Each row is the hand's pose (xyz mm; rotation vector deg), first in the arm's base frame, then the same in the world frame.
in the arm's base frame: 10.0 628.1 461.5 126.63 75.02 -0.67
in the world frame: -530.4 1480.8 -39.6 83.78 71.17 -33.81
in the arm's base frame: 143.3 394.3 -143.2 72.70 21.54 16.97
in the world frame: -424.1 888.9 -316.2 27.73 37.33 6.56
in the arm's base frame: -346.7 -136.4 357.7 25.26 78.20 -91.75
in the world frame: -751.1 861.6 499.2 -15.50 42.83 -111.28
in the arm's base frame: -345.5 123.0 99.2 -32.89 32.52 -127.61
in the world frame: -825.6 853.8 140.8 -67.36 -17.84 -128.24
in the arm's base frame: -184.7 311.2 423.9 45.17 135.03 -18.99
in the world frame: -667.1 1225.8 197.2 12.76 121.89 -70.15
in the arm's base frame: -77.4 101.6 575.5 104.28 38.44 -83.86
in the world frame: -507.4 1195.8 425.3 58.57 12.13 -87.01
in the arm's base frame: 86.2 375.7 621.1 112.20 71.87 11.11
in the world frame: -392.4 1425.6 230.4 69.91 74.60 -21.75
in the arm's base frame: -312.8 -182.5 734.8 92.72 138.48 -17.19
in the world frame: -668.1 1103.8 781.9 62.60 118.06 -70.84
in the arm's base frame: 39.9 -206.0 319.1 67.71 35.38 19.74
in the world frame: -364.9 803.9 441.4 23.22 50.52 4.27
